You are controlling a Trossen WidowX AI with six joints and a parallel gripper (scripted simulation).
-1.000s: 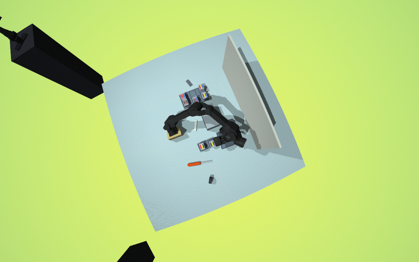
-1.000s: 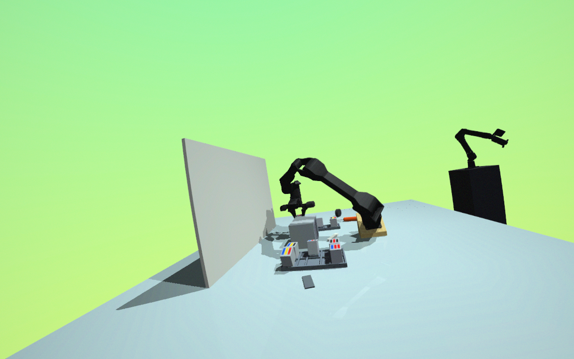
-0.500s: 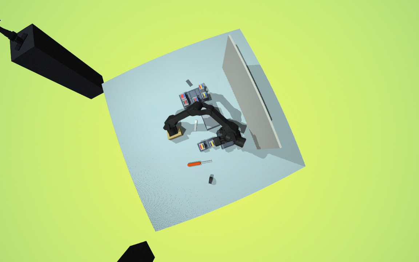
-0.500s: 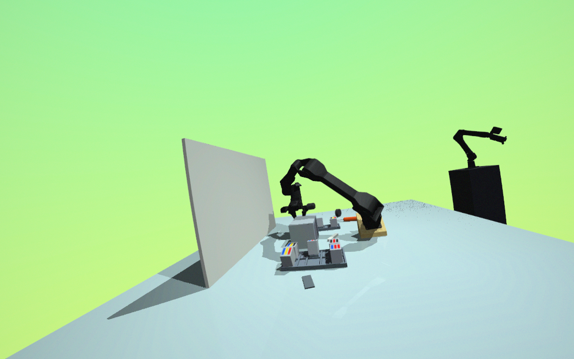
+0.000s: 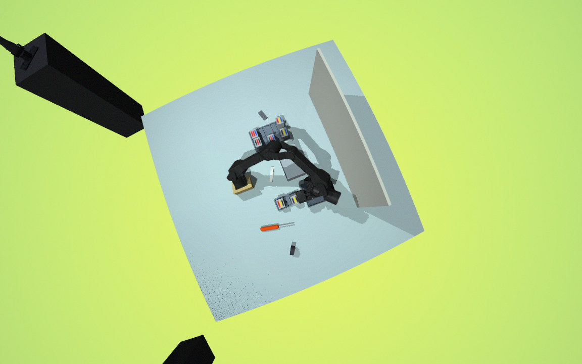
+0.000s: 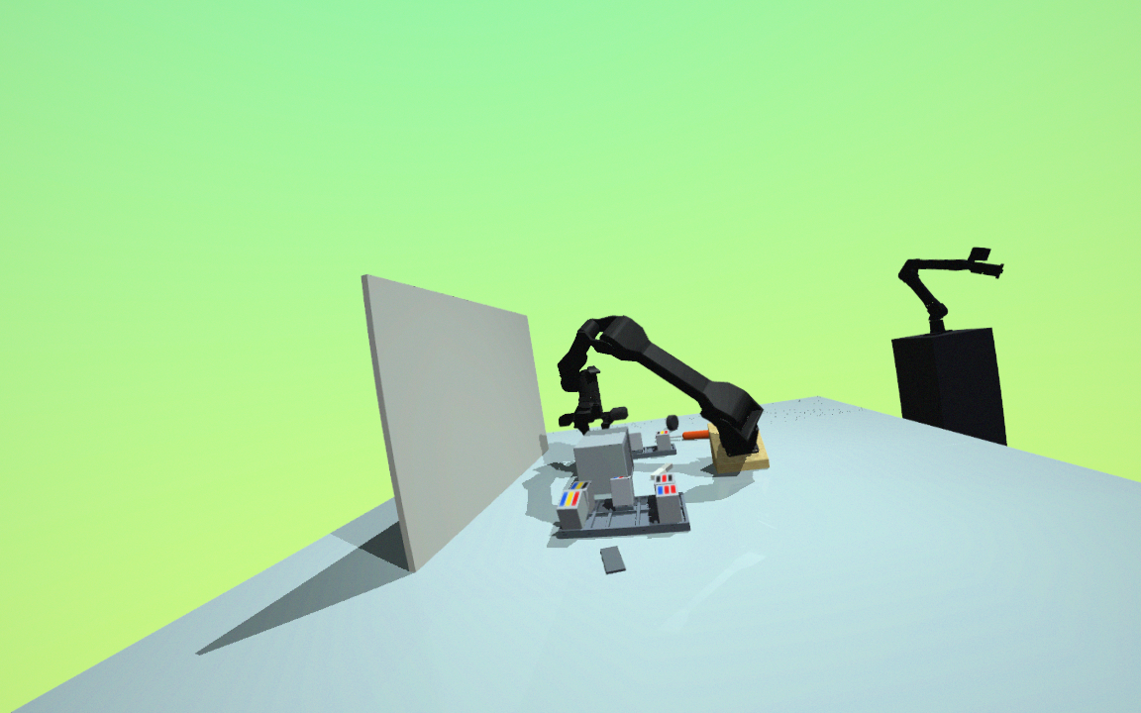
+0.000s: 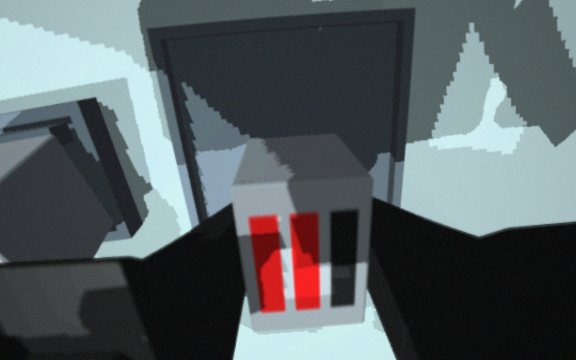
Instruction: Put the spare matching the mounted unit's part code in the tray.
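Now: gripper tip 30 mm above the flat grey tray. From my gripper tip the other things lie so: tall pale grey box (200 mm to the left, 40 mm behind, 20 mm above); then dark wall panel (210 mm ahead, 200 mm above, 180 mm to the left); then grey spares rack (390 mm to the left, 90 mm behind, 20 mm below).
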